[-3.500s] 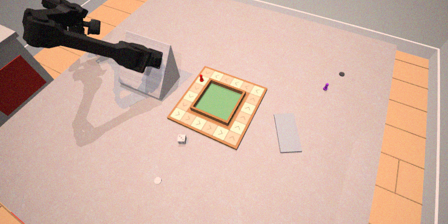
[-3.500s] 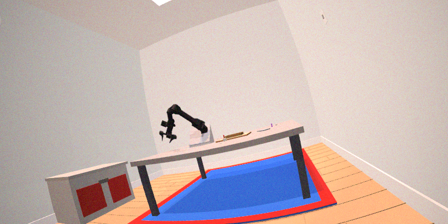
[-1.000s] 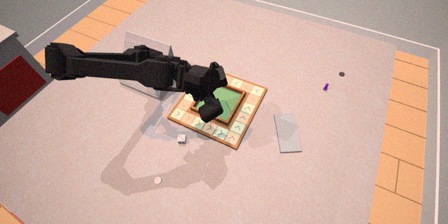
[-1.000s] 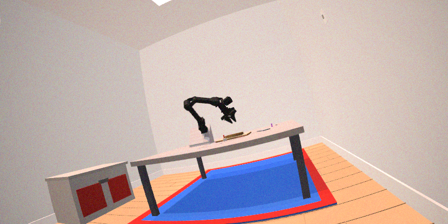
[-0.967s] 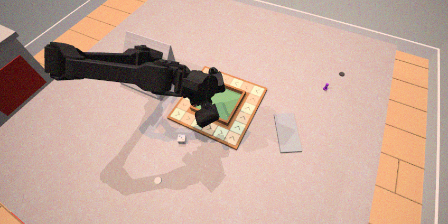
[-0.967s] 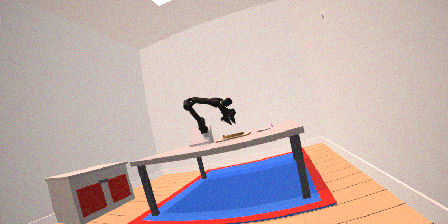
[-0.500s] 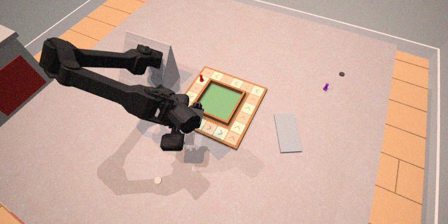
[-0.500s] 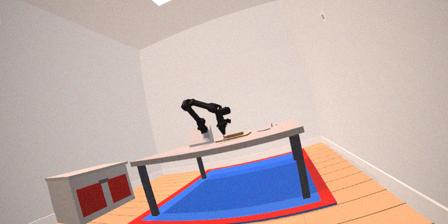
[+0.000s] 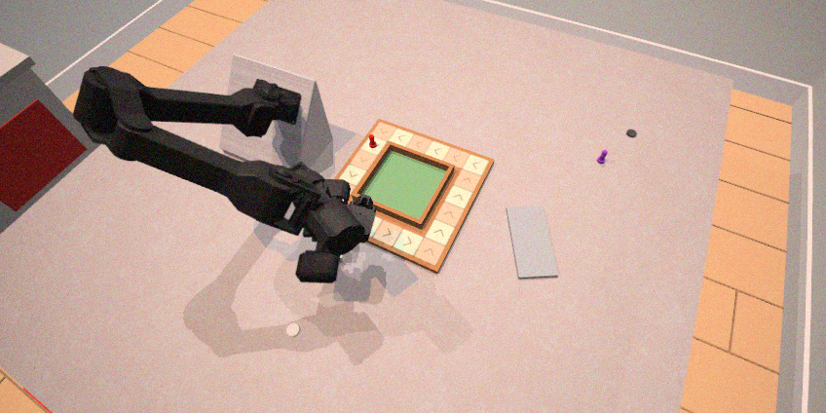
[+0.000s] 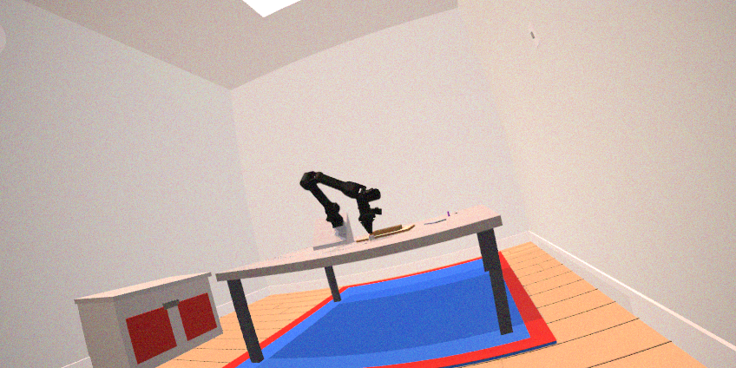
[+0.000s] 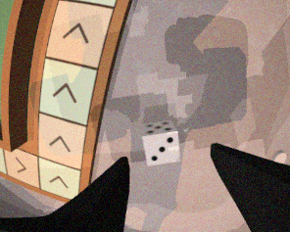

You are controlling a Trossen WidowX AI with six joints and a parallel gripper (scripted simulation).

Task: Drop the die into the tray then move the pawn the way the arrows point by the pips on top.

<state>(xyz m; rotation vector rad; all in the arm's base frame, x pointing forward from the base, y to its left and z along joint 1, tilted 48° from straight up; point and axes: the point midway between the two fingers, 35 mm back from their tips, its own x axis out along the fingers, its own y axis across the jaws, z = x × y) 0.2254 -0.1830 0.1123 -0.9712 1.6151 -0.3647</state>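
Now: gripper tip 20 mm above the white die. Round my gripper tip: white disc (150 mm to the right, 30 mm below); red pawn (70 mm behind, 270 mm to the left, 10 mm below); dice tray (40 mm ahead, 200 mm to the left, 30 mm below).
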